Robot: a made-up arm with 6 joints. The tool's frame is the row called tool. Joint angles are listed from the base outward. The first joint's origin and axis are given. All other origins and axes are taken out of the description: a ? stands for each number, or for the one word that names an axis. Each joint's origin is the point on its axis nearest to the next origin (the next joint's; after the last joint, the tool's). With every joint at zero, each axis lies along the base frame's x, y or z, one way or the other. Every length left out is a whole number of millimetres.
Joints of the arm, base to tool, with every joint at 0 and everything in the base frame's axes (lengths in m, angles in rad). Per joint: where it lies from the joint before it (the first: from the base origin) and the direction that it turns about. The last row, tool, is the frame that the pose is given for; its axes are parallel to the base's.
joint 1: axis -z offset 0 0 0.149
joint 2: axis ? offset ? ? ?
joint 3: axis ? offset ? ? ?
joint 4: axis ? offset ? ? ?
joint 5: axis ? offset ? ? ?
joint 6: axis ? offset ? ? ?
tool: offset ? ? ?
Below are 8 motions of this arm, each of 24 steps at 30 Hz.
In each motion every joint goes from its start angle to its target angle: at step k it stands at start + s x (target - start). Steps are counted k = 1, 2, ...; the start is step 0. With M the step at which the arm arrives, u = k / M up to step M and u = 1 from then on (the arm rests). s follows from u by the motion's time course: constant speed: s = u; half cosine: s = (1 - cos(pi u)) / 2; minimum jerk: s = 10 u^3 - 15 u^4 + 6 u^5.
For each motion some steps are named. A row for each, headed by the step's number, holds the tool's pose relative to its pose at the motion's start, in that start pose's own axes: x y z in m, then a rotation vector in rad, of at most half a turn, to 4 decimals.
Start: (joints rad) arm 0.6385 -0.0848 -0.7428 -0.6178 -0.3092 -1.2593
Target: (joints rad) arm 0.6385 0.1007 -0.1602 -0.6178 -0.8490 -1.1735
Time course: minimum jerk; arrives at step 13
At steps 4, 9, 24:
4: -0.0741 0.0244 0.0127 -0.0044 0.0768 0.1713
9: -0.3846 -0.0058 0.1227 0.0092 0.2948 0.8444
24: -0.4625 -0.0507 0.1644 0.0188 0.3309 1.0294

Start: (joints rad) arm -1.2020 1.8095 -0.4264 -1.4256 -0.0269 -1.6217
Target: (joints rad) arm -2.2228 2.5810 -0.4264 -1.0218 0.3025 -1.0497
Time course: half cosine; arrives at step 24
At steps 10, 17, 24:
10: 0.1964 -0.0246 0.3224 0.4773 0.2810 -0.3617
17: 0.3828 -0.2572 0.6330 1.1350 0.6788 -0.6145
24: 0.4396 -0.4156 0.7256 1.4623 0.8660 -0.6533

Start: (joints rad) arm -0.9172 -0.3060 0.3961 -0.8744 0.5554 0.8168
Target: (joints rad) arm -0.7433 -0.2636 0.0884 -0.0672 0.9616 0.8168
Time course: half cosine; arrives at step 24
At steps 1, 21, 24:
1: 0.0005 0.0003 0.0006 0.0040 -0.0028 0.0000
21: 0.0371 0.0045 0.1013 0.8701 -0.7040 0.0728
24: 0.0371 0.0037 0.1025 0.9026 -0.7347 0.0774

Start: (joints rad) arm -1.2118 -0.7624 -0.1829 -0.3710 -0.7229 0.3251
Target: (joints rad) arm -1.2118 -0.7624 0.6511 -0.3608 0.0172 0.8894
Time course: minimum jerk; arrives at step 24
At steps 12, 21, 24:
12: -0.0473 -0.1223 -0.1251 -0.0503 0.4127 0.0560
21: -0.0872 -0.2743 -0.1703 -0.0899 0.8263 0.0526
24: -0.0883 -0.2795 -0.1705 -0.0909 0.8400 0.0515

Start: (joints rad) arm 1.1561 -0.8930 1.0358 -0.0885 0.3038 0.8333
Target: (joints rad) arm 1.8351 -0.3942 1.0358 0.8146 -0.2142 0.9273
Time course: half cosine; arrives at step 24
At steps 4, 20, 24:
4: 0.0221 0.0079 -0.0060 0.0268 -0.0026 -0.0701
20: 0.3252 -0.0615 -0.0370 0.4094 0.1640 -0.9860
24: 0.3443 -0.0820 -0.0403 0.4427 0.1913 -1.0548

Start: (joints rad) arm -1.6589 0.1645 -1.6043 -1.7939 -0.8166 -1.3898
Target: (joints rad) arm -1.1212 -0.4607 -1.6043 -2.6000 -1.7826 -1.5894
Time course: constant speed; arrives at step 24
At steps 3, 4, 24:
3: -0.1371 0.0537 0.0488 0.0527 -0.0809 0.2733
4: -0.1862 0.0633 0.0656 0.0730 -0.1083 0.3634
24: -0.8818 -0.5838 0.3250 0.8449 -0.7232 1.9308

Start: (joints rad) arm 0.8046 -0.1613 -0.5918 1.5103 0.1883 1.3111
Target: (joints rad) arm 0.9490 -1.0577 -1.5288 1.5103 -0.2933 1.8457
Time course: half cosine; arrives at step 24
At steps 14, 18, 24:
14: -0.1921 0.2072 0.2927 0.4653 0.8441 0.2203
18: -0.2853 0.2043 0.4318 0.5069 1.1315 0.4197
24: -0.3503 0.1759 0.5213 0.4876 1.3012 0.5738

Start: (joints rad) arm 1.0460 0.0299 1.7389 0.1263 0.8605 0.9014
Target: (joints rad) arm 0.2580 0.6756 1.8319 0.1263 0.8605 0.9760
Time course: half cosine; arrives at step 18
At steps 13, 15, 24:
13: 0.2436 -0.0257 0.1865 -0.5258 -0.8757 0.4877
15: 0.2695 -0.0154 0.2272 -0.5924 -0.9995 0.5496
24: 0.2832 -0.0074 0.2530 -0.6315 -1.0745 0.5863

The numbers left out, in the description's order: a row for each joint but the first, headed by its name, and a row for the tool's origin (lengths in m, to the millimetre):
joint 2: axis +z, xyz 0.029 -0.4 0
joint 3: axis -x, xyz 0.002 0.117 0
joint 4: axis -z, xyz 0 0 -0.424
joint 5: axis +x, xyz -0.087 0.136 0
joint 6: axis +y, xyz 0 0.266 0.332
tool: xyz 0.021 0 -0.112

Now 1 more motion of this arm.
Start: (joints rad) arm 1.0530 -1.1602 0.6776 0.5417 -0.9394 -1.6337
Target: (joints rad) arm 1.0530 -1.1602 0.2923 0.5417 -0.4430 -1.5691
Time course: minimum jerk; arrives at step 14
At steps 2, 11, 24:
2: 0.0082 -0.0058 0.0014 0.0025 0.0043 -0.0194
11: 0.2138 -0.2964 0.0126 0.0976 0.2004 -0.7721
24: 0.2196 -0.3209 0.0105 0.1045 0.2176 -0.8293

